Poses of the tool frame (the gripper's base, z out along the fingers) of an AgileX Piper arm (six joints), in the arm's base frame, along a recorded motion.
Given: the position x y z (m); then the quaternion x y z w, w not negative.
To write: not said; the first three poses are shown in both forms.
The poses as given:
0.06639, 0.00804, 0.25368, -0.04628, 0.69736, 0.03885, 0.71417
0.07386, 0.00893, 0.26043, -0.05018, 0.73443, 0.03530, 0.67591
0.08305, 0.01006, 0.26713, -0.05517, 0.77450, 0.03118, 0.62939
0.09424, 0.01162, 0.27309, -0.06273, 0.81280, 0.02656, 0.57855
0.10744, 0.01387, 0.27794, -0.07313, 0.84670, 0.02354, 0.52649
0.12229, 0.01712, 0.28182, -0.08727, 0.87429, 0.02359, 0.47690
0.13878, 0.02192, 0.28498, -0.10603, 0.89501, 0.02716, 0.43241
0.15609, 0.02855, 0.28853, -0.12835, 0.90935, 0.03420, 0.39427
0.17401, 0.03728, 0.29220, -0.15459, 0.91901, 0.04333, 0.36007
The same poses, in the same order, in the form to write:
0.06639, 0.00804, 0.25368, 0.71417, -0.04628, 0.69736, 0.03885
0.07386, 0.00893, 0.26043, 0.67591, -0.05018, 0.73443, 0.03530
0.08305, 0.01006, 0.26713, 0.62939, -0.05517, 0.77450, 0.03118
0.09424, 0.01162, 0.27309, 0.57855, -0.06273, 0.81280, 0.02656
0.10744, 0.01387, 0.27794, 0.52649, -0.07313, 0.84670, 0.02354
0.12229, 0.01712, 0.28182, 0.47690, -0.08727, 0.87429, 0.02359
0.13878, 0.02192, 0.28498, 0.43241, -0.10603, 0.89501, 0.02716
0.15609, 0.02855, 0.28853, 0.39427, -0.12835, 0.90935, 0.03420
0.17401, 0.03728, 0.29220, 0.36007, -0.15459, 0.91901, 0.04333

